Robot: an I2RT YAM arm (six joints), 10 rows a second.
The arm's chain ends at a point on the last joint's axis. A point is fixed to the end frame.
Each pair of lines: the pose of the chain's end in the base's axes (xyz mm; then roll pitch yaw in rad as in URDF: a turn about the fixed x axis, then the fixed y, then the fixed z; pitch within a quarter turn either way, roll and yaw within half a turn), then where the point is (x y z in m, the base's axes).
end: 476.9 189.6 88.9 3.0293 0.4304 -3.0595
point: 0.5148 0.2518 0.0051
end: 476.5 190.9 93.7 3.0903 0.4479 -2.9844
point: 0.5134 0.2505 0.0076
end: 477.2 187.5 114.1 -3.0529 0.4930 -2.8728
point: 0.5176 0.2390 0.0245
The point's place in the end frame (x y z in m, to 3 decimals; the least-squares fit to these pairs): -0.004 0.048 0.100
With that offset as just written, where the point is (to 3 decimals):
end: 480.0 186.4 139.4 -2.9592 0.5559 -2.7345
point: 0.523 0.237 0.051
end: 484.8 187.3 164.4 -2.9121 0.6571 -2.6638
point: 0.535 0.240 0.081
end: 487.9 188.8 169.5 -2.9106 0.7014 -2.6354
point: 0.540 0.245 0.089
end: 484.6 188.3 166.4 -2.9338 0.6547 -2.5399
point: 0.526 0.249 0.083
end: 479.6 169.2 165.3 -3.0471 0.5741 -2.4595
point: 0.502 0.237 0.080
